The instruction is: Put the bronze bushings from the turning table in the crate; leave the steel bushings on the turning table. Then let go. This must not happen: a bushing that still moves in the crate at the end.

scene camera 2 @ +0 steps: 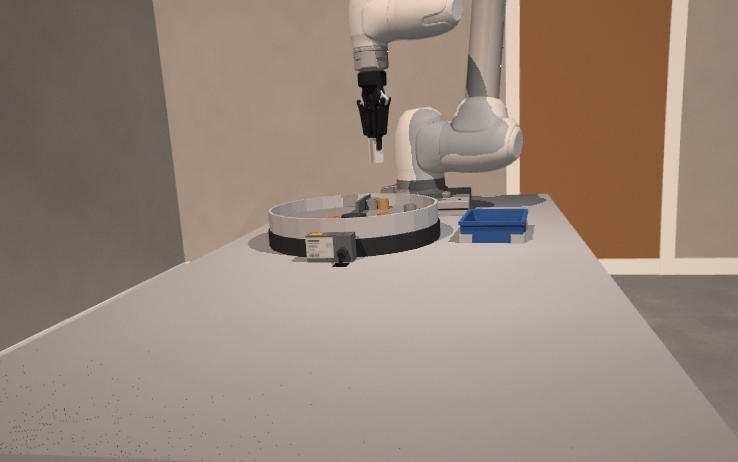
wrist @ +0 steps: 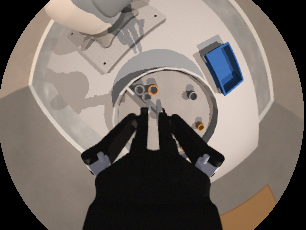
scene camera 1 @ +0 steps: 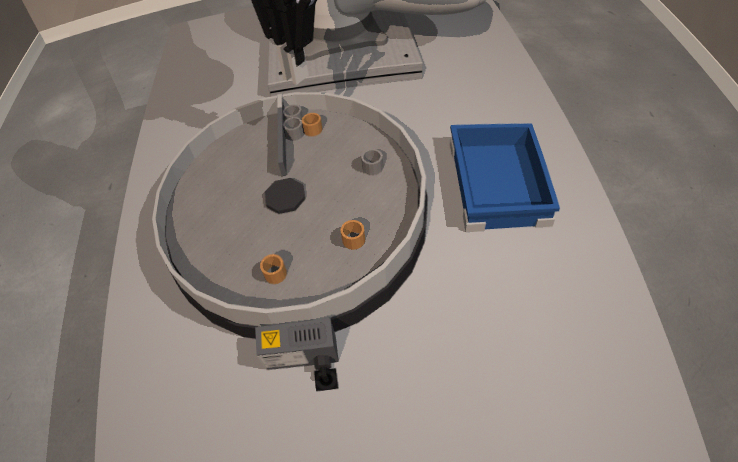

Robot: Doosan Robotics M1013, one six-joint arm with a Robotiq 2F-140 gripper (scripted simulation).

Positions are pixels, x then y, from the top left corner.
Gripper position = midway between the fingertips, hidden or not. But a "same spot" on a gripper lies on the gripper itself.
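Scene:
Gripper visible in scene camera 1, in the wrist view and in scene camera 2 (376,162). On the gripper, (wrist: 177,141) and (scene camera 1: 298,31) are the same spot. On a blue crate, (scene camera 1: 494,215) and (scene camera 2: 477,225) are the same spot.

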